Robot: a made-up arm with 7 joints.
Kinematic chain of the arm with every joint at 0, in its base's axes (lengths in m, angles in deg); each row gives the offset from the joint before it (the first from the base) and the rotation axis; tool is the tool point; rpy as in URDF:
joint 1: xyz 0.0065 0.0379 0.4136 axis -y
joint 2: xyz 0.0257 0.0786 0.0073 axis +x
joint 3: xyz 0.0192 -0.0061 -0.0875 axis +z
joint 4: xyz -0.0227 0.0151 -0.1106 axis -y
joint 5: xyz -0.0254 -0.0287 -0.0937 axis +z
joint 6: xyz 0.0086 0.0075 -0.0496 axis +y
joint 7: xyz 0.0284 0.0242 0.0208 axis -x
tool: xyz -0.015 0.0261 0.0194 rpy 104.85 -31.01 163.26
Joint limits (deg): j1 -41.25..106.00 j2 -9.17..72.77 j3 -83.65..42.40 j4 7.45..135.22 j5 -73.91..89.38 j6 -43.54..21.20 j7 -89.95..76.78
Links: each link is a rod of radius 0.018 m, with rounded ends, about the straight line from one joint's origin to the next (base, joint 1, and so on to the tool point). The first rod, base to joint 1, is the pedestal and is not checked.
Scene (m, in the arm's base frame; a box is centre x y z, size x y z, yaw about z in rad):
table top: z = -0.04
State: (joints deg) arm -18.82 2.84 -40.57 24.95 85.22 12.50 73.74
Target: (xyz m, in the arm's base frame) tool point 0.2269 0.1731 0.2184
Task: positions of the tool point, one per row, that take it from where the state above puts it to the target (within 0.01 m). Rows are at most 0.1 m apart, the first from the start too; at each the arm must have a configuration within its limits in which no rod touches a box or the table.
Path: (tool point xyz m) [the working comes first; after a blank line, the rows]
Joints at the target: 12.80 21.06 -29.63 93.06 55.44 8.04 74.96
Straight joint move there: clear.

1: -0.0089 0.1614 0.0586
2: 0.0663 0.1633 0.0699
3: 0.1352 0.1663 0.1028
4: 0.1907 0.1698 0.1542
5: 0.2269 0.1731 0.2184

